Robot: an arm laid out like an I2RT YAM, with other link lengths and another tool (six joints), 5 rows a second.
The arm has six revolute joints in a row. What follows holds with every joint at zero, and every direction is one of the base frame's.
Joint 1 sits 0.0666 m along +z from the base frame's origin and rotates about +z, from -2.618 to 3.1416 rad.
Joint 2 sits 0.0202 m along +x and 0.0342 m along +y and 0.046 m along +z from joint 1 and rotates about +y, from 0 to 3.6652 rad.
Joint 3 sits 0.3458 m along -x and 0.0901 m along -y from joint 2 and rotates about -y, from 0 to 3.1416 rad.
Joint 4 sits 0.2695 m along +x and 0.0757 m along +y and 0.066 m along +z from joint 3 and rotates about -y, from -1.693 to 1.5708 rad.
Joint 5 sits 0.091 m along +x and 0.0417 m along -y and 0.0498 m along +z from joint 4 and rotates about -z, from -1.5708 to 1.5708 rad.
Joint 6 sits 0.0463 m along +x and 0.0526 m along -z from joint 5 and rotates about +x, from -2.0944 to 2.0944 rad.
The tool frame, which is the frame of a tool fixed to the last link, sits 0.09 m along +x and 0.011 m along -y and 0.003 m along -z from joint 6; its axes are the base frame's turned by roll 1.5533, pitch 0.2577 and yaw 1.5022 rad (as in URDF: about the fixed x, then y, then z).
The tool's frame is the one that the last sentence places.
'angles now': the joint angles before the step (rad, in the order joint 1, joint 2, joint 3, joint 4, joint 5, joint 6). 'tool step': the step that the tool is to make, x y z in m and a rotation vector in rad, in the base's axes. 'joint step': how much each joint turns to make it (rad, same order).
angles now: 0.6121 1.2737 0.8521 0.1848 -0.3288 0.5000
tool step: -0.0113 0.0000 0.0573 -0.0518 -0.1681 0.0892
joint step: 0.0000 -0.0460 0.1342 -0.1301 -0.0581 -0.1650
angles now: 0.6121 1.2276 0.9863 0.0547 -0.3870 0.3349
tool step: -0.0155 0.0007 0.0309 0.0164 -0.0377 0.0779
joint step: -0.0001 -0.0278 0.0693 -0.0664 -0.0755 -0.0235
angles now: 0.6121 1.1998 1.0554 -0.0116 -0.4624 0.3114
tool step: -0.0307 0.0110 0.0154 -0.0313 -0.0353 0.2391
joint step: 0.0000 0.0012 0.0781 -0.1232 -0.2273 -0.1045
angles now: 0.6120 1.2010 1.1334 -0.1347 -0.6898 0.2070
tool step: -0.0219 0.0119 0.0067 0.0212 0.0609 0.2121
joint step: 0.0000 0.0330 0.0498 -0.0494 -0.2184 0.0073
